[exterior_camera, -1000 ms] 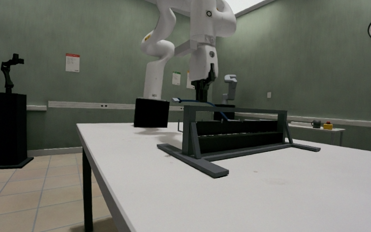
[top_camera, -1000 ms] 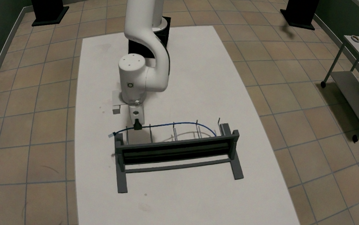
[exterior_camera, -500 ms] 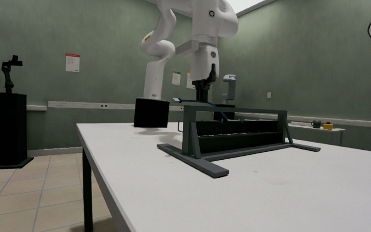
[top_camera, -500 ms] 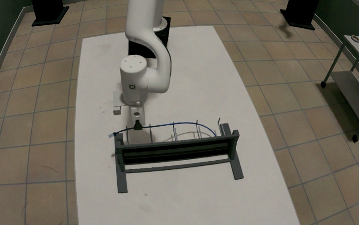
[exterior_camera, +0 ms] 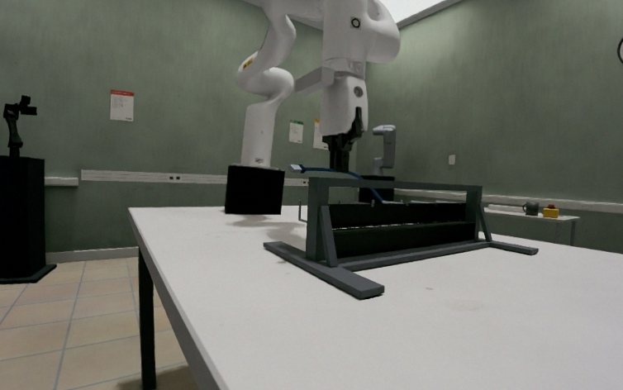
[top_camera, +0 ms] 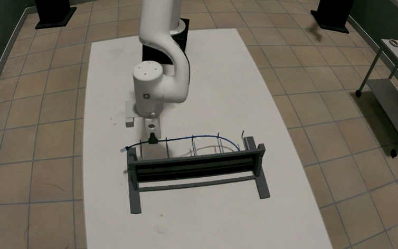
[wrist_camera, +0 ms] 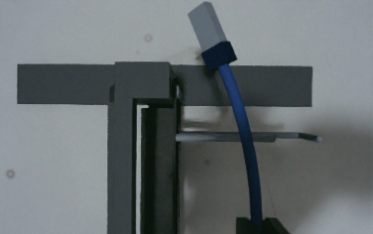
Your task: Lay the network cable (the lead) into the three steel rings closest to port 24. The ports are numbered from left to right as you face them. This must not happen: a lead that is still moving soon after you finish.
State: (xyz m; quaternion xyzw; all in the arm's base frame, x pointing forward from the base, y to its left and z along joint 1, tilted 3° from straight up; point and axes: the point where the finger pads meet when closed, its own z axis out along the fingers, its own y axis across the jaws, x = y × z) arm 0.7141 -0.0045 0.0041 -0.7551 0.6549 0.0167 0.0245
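My hand is 4 cm short of the grey plug, 10 cm to the left of it and 2 cm above it. Round my hand: dark grey patch-panel rack (4 cm ahead, 16 cm to the left, 11 cm below).
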